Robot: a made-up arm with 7 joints.
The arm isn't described. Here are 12 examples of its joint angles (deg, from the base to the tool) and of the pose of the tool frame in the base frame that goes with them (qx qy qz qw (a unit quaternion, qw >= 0); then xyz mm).
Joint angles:
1: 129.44 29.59 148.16 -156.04 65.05 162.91 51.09
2: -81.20 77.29 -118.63 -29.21 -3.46 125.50 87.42
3: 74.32 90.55 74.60 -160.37 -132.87 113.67 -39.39
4: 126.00 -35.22 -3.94 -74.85 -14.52 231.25 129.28
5: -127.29 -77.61 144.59 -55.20 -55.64 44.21 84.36
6: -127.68 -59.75 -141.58 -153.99 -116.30 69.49 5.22
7: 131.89 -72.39 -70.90 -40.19 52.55 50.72 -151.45
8: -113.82 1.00 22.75 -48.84 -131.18 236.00 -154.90
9: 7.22 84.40 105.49 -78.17 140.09 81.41 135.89
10: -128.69 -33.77 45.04 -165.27 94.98 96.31 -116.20
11: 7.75 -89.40 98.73 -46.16 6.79 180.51 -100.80
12: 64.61 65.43 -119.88 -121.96 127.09 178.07 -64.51
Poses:
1: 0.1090 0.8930 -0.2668 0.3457 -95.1 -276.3 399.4
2: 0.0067 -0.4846 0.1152 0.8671 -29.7 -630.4 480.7
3: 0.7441 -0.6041 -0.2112 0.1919 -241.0 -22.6 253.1
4: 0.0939 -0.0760 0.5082 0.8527 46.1 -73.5 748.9
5: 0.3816 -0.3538 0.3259 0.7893 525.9 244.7 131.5
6: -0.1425 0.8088 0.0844 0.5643 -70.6 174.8 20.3
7: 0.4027 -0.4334 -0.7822 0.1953 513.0 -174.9 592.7
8: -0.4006 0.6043 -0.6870 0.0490 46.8 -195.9 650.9
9: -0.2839 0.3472 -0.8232 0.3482 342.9 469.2 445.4
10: -0.8162 0.2043 -0.5370 0.0611 -4.9 -248.8 288.6
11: -0.6968 0.2541 0.6397 0.2016 -591.7 60.6 275.7
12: 0.5174 -0.3934 0.6707 0.3573 184.1 -88.6 532.0
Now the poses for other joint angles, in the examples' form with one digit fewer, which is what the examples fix.
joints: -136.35 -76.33 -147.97 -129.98 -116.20 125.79 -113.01
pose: -0.812 0.565 -0.140 0.038 -94 260 15
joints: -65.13 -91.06 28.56 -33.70 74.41 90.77 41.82
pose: 0.755 0.239 0.610 0.013 -158 616 480
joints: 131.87 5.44 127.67 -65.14 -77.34 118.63 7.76
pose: 0.407 -0.581 -0.176 0.682 -44 -355 786
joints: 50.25 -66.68 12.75 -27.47 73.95 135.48 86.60
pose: -0.212 -0.438 0.174 0.856 -279 -410 685
